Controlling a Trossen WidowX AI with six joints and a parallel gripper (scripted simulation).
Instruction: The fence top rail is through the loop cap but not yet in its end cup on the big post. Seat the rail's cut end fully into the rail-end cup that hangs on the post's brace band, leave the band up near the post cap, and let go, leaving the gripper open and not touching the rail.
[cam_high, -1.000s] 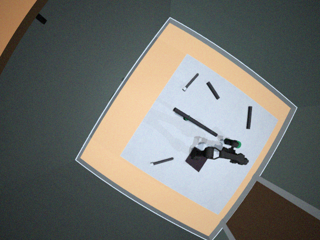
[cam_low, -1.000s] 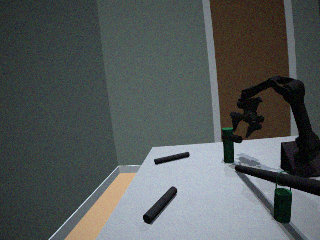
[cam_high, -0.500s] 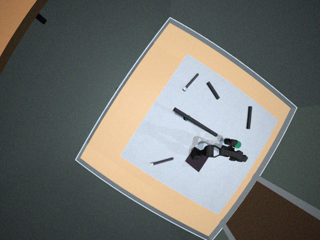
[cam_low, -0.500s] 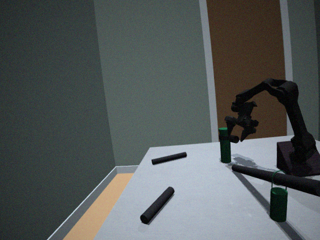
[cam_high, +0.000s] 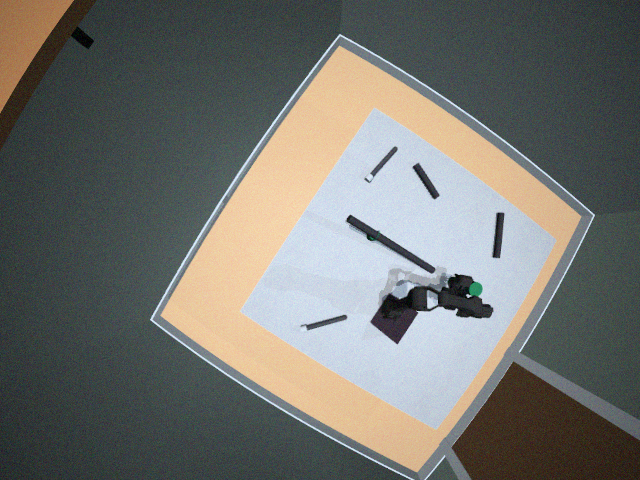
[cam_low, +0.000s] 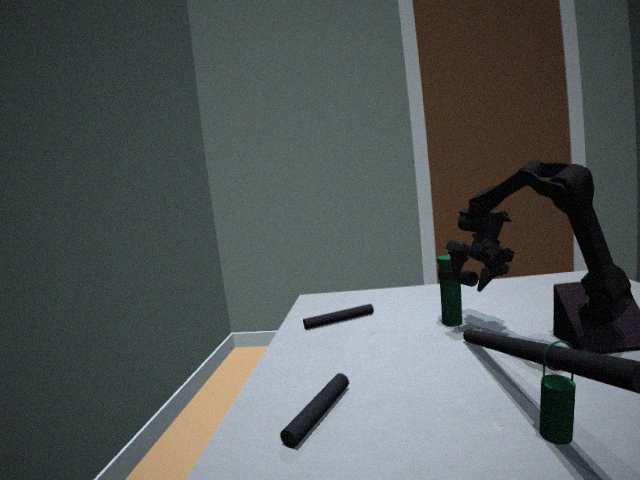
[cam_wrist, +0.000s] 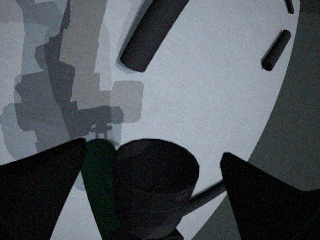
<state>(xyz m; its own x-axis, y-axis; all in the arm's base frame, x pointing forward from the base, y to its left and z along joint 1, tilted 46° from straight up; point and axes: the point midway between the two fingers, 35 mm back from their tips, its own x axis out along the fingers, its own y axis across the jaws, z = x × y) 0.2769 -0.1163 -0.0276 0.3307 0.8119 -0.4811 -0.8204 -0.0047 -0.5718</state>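
Now: gripper tip 3 cm to the left of the dark rail-end cup and 2 cm below it. The rest, counted from my gripper tip: green loop-cap post (6 cm behind, 42 cm to the left, 3 cm below).
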